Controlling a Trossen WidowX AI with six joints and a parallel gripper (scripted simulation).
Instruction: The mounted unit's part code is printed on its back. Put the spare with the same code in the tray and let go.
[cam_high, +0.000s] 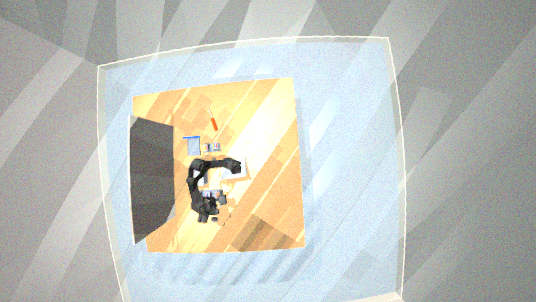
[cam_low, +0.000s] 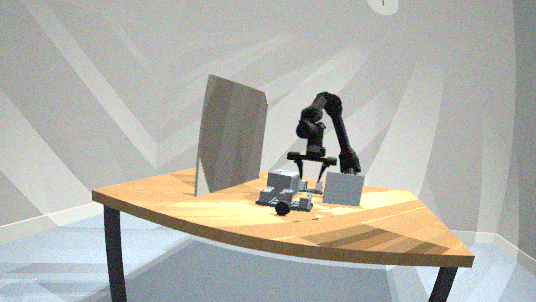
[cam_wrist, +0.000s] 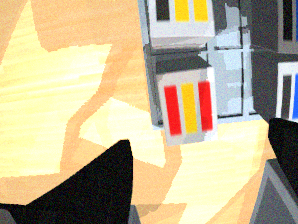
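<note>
My gripper tip is 60 mm above the grey spare block. Also, from my gripper tip: blue-rimmed tray: 150 mm ahead, 370 mm to the right, 100 mm below; then mounted unit: 120 mm ahead, 170 mm to the right, 50 mm below; then grey panel: 340 mm ahead, 210 mm to the right, 130 mm above.
</note>
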